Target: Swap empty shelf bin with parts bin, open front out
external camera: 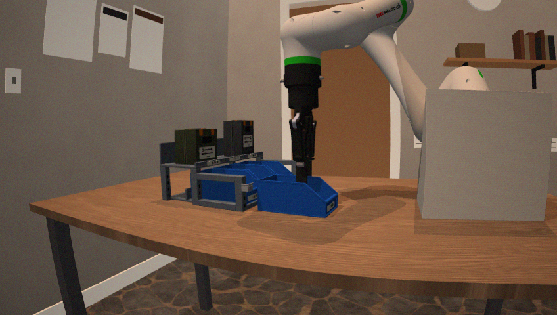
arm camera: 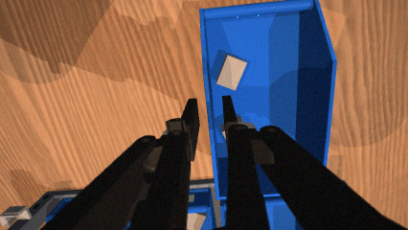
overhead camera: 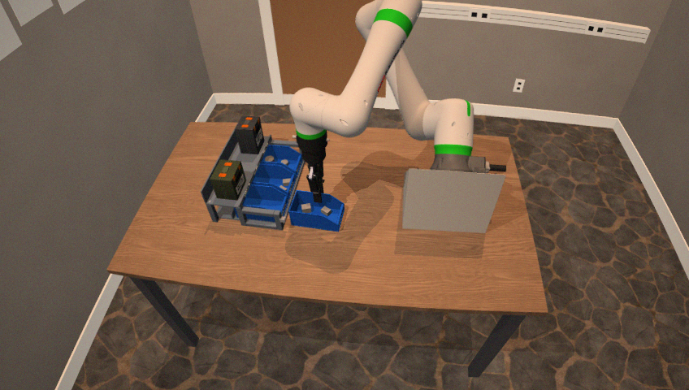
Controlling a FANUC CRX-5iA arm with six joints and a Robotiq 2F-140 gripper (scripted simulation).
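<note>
The tan part lies 70 mm below my hand, 30 mm behind it and 20 mm to the left of it. Also, from my hand: black box (290 mm ahead, 190 mm to the right, 80 mm above); then grey shelf (230 mm ahead, 70 mm to the right, 10 mm below).
</note>
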